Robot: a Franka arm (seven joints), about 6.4 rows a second.
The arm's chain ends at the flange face. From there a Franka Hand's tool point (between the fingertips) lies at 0.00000 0.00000 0.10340 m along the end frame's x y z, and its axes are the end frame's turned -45 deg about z.
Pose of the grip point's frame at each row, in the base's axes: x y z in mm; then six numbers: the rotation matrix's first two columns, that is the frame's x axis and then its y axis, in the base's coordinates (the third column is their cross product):
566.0 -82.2 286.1 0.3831 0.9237 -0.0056 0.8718 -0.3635 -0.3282
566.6 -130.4 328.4 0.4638 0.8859 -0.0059 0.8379 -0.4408 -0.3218
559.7 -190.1 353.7 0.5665 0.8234 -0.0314 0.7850 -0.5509 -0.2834
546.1 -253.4 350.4 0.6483 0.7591 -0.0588 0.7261 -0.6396 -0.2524
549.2 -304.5 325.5 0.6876 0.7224 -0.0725 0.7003 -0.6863 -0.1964
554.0 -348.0 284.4 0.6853 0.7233 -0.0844 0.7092 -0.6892 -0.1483
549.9 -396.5 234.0 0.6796 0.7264 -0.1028 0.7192 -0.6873 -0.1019
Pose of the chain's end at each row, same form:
597.6 -94.7 383.8 0.8873 0.3961 -0.2360 0.3456 -0.9102 -0.2281
596.3 -145.3 426.3 0.9204 0.3147 -0.2317 0.2645 -0.9381 -0.2234
585.6 -204.2 452.8 0.9557 0.1927 -0.2226 0.1545 -0.9718 -0.1782
569.8 -265.9 450.3 0.9718 0.0845 -0.2201 0.0550 -0.9890 -0.1369
569.0 -313.2 426.6 0.9814 0.0255 -0.1901 0.0090 -0.9961 -0.0876
571.1 -352.3 386.3 0.9861 0.0241 -0.1645 0.0169 -0.9988 -0.0452
564.9 -396.0 336.3 0.9891 0.0276 -0.1447 0.0280 -0.9996 0.0006

